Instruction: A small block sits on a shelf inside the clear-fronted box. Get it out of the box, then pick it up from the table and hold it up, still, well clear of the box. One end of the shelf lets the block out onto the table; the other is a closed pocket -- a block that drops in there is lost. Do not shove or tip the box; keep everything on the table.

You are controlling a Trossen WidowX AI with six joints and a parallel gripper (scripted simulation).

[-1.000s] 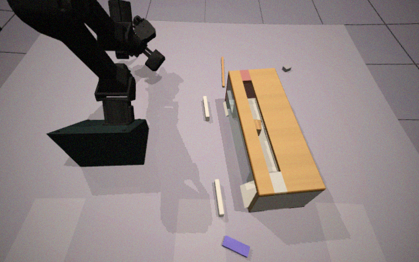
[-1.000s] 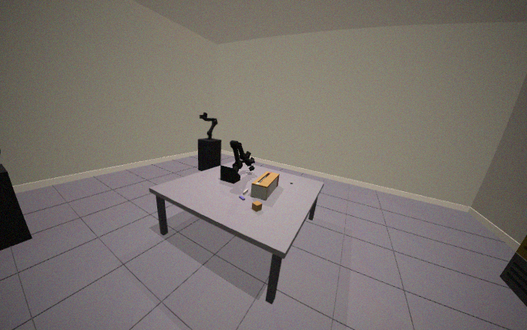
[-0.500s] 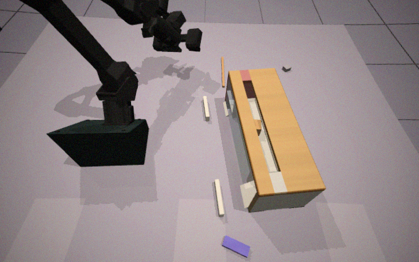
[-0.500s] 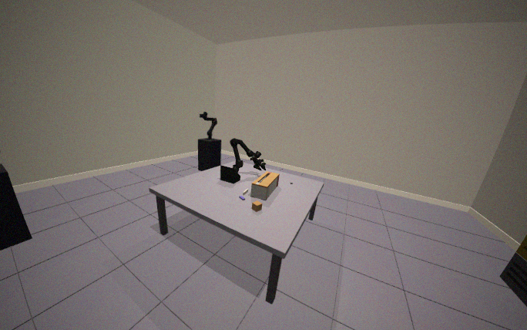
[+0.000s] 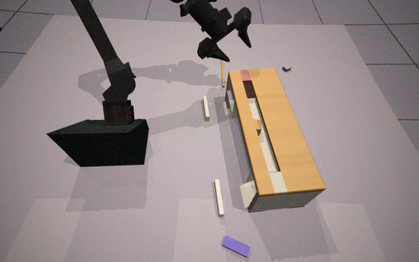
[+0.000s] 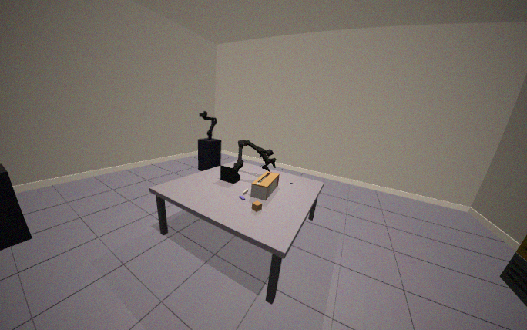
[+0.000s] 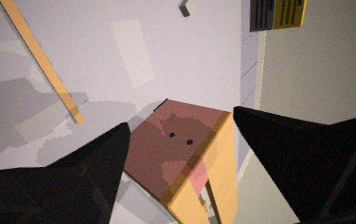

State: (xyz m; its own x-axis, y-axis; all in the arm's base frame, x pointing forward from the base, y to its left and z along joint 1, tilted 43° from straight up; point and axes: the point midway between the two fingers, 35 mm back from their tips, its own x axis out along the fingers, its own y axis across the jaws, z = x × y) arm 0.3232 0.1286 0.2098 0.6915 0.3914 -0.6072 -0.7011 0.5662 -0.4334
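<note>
The tan block lies 250 mm to the right of my gripper tip, 50 mm below it and 20 mm ahead of it. The rest, counted from my gripper tip: clear-fronted box 260 mm to the right, 70 mm below, 10 mm ahead; thin orange stick 130 mm below, 70 mm to the left, 40 mm behind.
</note>
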